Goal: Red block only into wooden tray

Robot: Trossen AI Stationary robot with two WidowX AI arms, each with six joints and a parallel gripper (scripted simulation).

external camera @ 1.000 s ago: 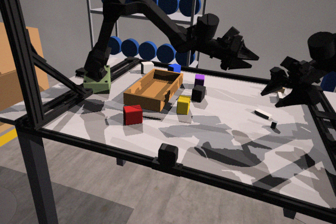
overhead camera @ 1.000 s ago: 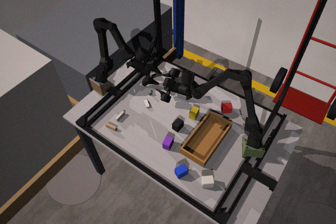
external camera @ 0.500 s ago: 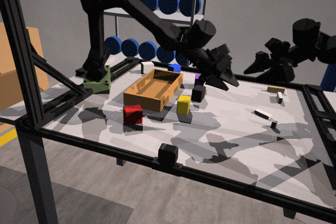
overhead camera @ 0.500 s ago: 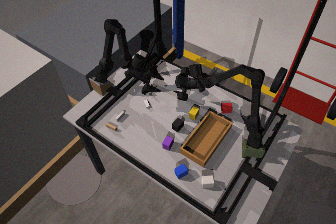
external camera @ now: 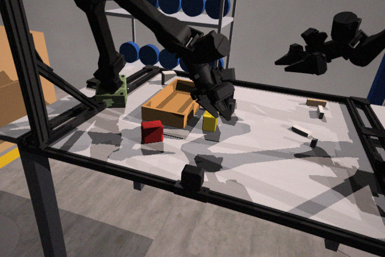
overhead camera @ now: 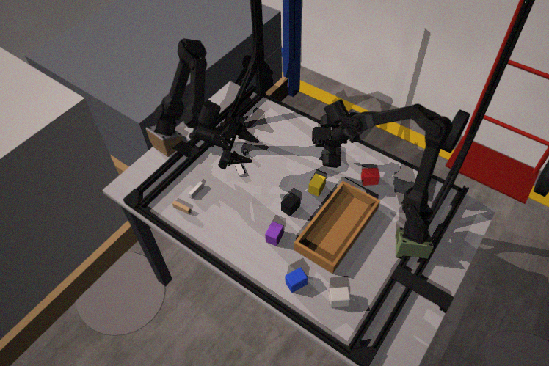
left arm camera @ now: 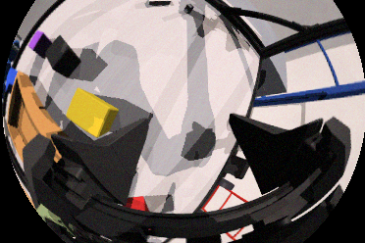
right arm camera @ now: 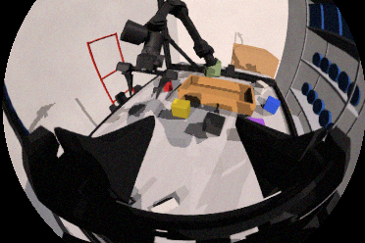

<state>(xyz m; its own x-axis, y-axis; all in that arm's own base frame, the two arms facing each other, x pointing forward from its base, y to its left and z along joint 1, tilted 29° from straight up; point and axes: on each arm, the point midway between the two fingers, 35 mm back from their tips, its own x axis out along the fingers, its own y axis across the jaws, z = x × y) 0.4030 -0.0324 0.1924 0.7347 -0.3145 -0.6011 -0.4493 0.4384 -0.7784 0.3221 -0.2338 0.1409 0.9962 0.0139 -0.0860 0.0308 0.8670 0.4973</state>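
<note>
My left gripper is now 20 mm past the red block, 180 mm to the right of it and 100 mm above it. Also, from my left hand: yellow block (100 mm ahead, 30 mm to the left, 100 mm below); wooden tray (230 mm ahead, 160 mm to the left, 110 mm below); black block (220 mm ahead, 20 mm to the right, 100 mm below).
</note>
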